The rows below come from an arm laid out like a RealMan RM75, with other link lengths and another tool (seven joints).
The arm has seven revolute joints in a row. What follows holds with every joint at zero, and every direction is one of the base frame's.
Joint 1 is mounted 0.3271 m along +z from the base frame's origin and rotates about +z.
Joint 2 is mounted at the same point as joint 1 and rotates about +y.
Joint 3 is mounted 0.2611 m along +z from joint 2 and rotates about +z.
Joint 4 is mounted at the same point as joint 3 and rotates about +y.
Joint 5 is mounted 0.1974 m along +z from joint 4 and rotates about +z.
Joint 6 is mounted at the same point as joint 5 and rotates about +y.
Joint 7 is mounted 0.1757 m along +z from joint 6 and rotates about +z.
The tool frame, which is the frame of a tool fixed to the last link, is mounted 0.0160 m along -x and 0.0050 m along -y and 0.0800 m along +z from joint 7; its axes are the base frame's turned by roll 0.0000, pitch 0.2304 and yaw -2.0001 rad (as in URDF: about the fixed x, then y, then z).
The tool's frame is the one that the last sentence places.
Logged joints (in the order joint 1, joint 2, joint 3, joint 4, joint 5, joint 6, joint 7), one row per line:
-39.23 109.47 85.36 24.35 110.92 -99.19 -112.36
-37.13 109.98 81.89 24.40 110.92 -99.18 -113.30
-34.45 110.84 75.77 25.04 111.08 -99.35 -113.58
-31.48 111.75 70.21 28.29 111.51 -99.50 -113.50
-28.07 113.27 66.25 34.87 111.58 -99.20 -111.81
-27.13 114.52 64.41 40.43 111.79 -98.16 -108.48
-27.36 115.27 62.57 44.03 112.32 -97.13 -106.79
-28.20 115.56 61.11 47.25 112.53 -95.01 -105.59
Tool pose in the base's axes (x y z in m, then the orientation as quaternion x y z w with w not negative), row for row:
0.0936 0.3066 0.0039 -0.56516 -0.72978 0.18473 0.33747
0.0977 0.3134 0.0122 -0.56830 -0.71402 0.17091 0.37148
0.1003 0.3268 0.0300 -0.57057 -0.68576 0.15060 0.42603
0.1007 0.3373 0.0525 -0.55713 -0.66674 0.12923 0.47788
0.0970 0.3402 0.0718 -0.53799 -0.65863 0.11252 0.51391
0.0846 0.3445 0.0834 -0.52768 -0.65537 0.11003 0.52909
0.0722 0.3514 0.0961 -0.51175 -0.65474 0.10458 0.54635
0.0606 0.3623 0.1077 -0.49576 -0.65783 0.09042 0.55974
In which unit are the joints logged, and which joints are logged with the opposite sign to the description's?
The joints are logged in degrees. Opposite sign: joint 1, joint 3, joint 4, joint 6.
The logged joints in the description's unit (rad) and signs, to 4 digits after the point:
0.6847 1.9106 -1.4898 -0.4250 1.9359 1.7312 -1.9611
0.6480 1.9195 -1.4293 -0.4259 1.9359 1.7310 -1.9775
0.6013 1.9345 -1.3224 -0.4370 1.9387 1.7340 -1.9823
0.5494 1.9504 -1.2254 -0.4938 1.9462 1.7366 -1.9809
0.4899 1.9769 -1.1563 -0.6086 1.9474 1.7314 -1.9515
0.4735 1.9988 -1.1242 -0.7056 1.9511 1.7132 -1.8933
0.4775 2.0118 -1.0921 -0.7685 1.9604 1.6952 -1.8638
0.4922 2.0169 -1.0666 -0.8247 1.9640 1.6582 -1.8429

